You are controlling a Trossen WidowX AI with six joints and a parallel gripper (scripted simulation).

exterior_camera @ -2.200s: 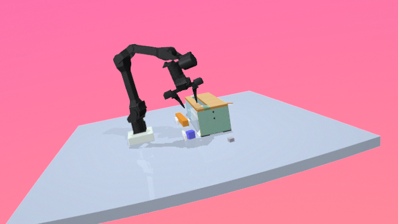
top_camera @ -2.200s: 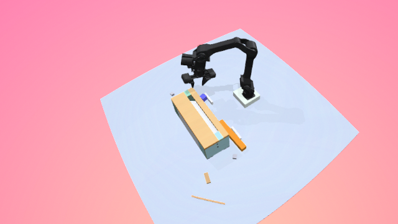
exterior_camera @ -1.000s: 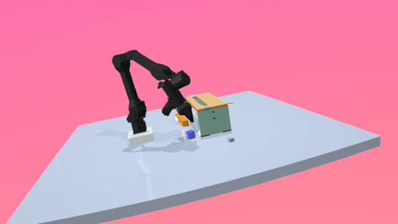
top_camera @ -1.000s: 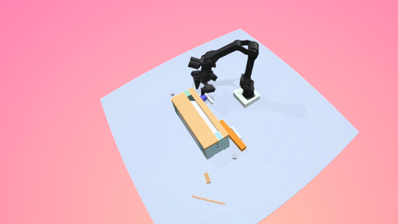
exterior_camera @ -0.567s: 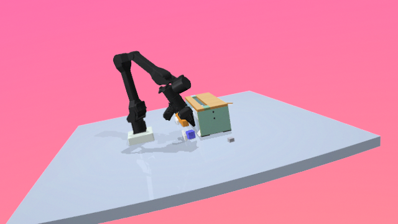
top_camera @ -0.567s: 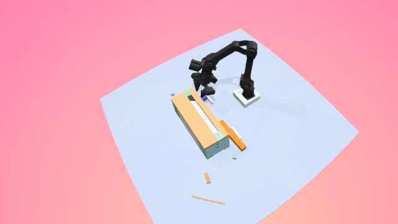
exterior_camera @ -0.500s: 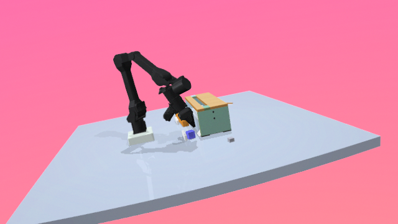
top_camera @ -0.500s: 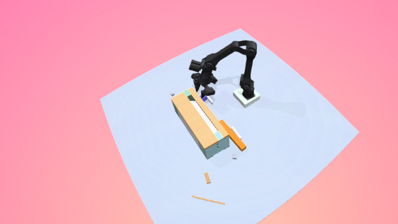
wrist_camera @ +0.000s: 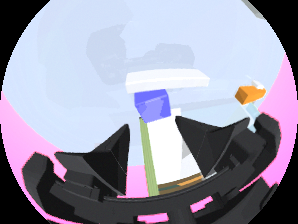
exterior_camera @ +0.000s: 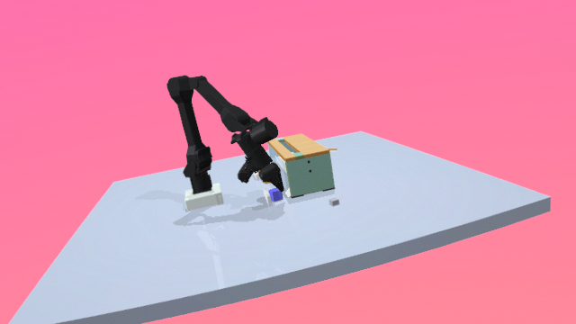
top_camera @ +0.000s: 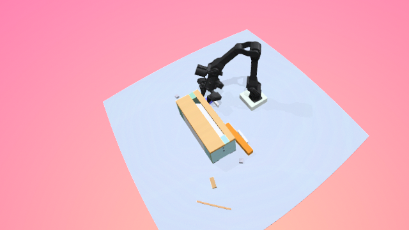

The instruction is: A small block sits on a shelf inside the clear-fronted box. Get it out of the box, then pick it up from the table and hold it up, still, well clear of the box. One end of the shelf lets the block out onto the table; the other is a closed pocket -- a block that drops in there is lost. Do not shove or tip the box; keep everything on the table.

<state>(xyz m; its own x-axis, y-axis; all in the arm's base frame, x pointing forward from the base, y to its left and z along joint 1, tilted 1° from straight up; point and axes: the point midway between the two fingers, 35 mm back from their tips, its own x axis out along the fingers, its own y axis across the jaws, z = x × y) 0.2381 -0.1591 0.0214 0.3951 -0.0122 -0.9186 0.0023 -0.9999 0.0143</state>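
The blue block is 2 cm below my gripper tip and 2 cm behind it. The rest, counted from my gripper tip: box 17 cm to the left, 6 cm ahead, 3 cm above; thin stick 57 cm to the left, 28 cm ahead, 3 cm below; orange bar 32 cm to the left, 2 cm below, 2 cm behind.
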